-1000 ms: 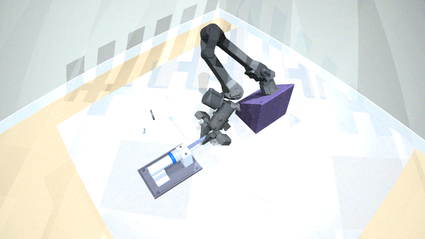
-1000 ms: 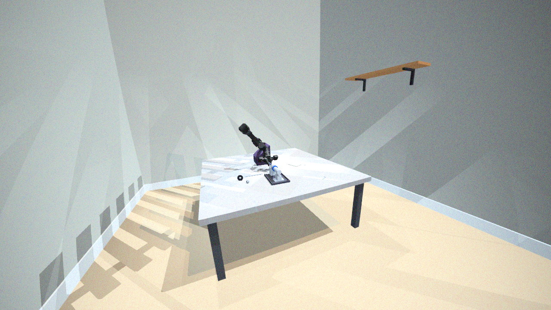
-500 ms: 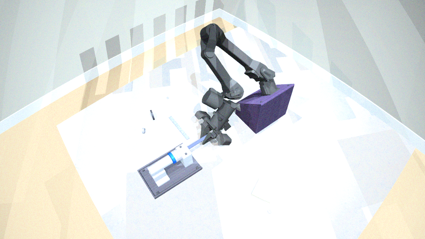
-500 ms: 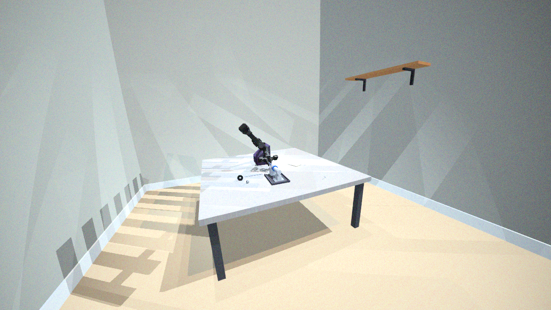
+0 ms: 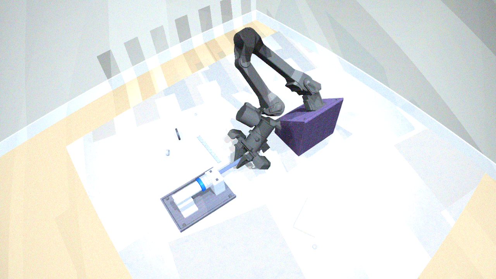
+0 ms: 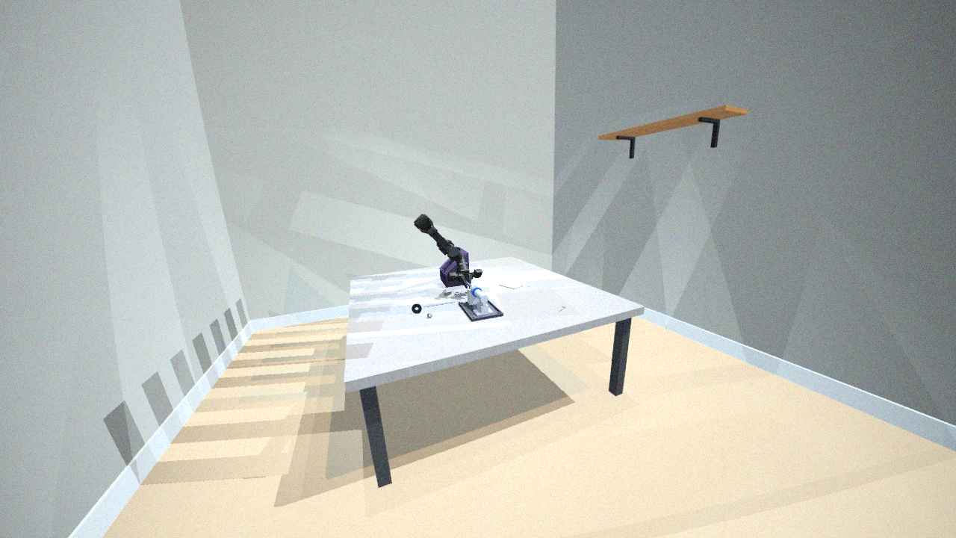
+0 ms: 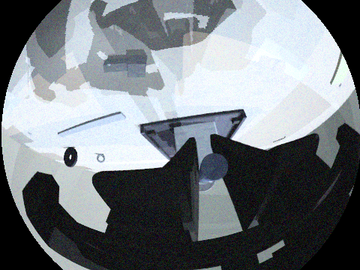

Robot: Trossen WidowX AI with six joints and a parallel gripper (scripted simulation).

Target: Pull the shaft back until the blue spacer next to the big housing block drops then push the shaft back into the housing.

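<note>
The shaft lies 60 mm ahead of my gripper tip and 20 mm above it. From my gripper tip the other things lie so: blue spacer: 140 mm ahead, 10 mm to the right, 20 mm above; black ring: 70 mm ahead, 290 mm to the right, 30 mm below; thin metal strip: 10 mm ahead, 160 mm to the right, 50 mm below.
</note>
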